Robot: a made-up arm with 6 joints. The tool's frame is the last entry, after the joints.
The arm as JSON. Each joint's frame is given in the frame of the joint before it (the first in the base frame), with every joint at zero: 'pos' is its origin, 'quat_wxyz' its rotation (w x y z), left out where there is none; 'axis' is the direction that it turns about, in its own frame. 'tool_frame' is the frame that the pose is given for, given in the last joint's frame.
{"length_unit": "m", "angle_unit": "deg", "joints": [
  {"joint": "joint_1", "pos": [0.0, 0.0, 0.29], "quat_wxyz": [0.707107, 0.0, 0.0, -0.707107], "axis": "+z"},
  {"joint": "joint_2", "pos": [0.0, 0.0, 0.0], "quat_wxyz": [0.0, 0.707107, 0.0, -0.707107], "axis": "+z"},
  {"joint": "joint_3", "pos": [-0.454, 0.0, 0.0], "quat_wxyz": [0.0, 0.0, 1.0, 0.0], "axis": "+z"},
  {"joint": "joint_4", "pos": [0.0, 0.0, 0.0], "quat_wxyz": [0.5, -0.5, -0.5, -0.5], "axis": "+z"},
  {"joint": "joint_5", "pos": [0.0, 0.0, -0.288], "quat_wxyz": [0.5, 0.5, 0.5, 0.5], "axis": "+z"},
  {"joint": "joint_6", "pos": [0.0, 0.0, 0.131], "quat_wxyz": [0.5, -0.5, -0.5, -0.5], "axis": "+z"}
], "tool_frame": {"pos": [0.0, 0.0, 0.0], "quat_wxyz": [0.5, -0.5, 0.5, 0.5]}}
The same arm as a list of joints. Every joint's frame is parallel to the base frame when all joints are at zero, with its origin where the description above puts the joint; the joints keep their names.
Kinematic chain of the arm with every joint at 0, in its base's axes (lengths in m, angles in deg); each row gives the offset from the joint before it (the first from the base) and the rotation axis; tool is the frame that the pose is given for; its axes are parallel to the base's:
joint_1: xyz 0.0000 0.0000 0.2900 axis +z
joint_2: xyz 0.0000 0.0000 0.0000 axis +y
joint_3: xyz 0.0000 0.0000 0.4540 axis -y
joint_4: xyz 0.0000 0.0000 0.0000 axis -x
joint_5: xyz 0.2880 0.0000 0.0000 axis -y
joint_6: xyz 0.0000 -0.1310 0.0000 axis -x
tool: xyz 0.0000 0.0000 0.0000

